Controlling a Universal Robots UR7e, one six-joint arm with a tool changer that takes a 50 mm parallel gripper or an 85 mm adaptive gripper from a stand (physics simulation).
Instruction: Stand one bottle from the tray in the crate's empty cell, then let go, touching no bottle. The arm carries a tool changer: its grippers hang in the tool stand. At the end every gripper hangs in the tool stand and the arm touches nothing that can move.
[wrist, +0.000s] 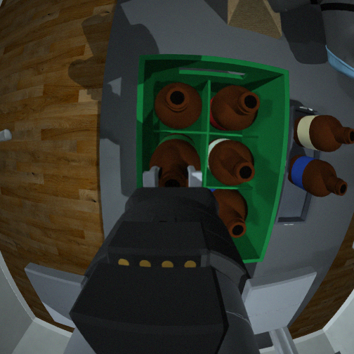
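My gripper (172, 177) is shut on a brown bottle with a green label (175, 152), holding it near the neck. This bottle is upright and low in the crate's middle left cell; whether its base touches the crate floor is hidden. The green crate (276, 165) also holds brown bottles at top left (178, 112), top right (232, 112), middle right (229, 162) and lower right (234, 202). The lower left cell is hidden behind the gripper. Right of the crate, the dark tray (292, 210) bears a cream-label bottle (320, 134) and a blue-label bottle (312, 175).
A tan block (255, 20) stands beyond the crate at the top. Grey rounded arm parts (341, 37) with a light blue band show at top right. The grey table's edge borders a wooden floor (50, 150) on the left. Light grey panels (280, 300) show low in view.
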